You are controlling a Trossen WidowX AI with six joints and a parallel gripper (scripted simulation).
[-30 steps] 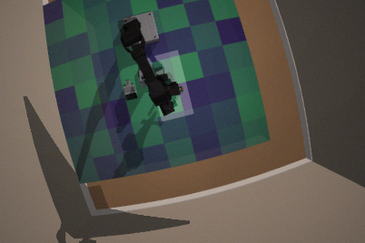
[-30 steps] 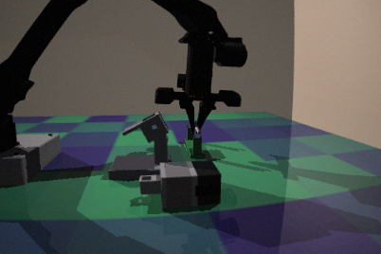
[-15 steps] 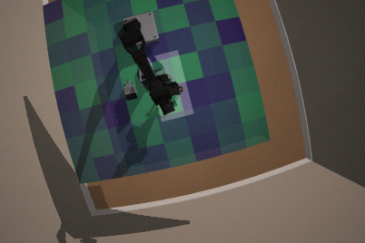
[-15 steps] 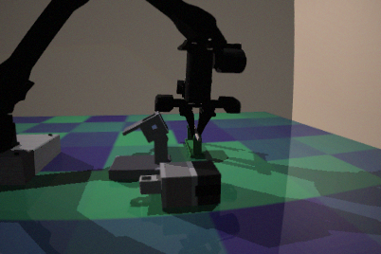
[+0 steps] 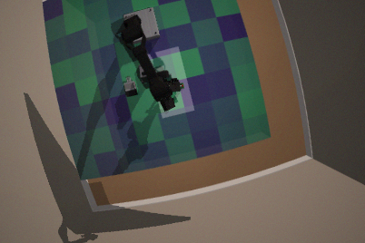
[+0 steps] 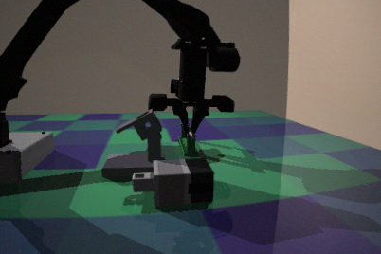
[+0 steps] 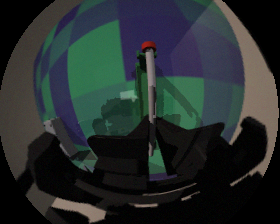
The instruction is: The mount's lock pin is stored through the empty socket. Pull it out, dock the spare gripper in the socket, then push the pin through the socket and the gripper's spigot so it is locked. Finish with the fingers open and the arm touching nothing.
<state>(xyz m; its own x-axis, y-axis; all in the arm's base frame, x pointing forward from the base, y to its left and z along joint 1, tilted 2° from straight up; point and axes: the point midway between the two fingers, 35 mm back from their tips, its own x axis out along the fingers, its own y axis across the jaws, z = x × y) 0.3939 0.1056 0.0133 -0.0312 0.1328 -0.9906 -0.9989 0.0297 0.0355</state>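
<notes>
Right now the small green bracket is 2 cm to the left of my gripper tip. Round my gripper tip: spare gripper: 22 cm to the right, 6 cm behind; then grey mount: 11 cm behind, 10 cm to the right, 3 cm above.
</notes>
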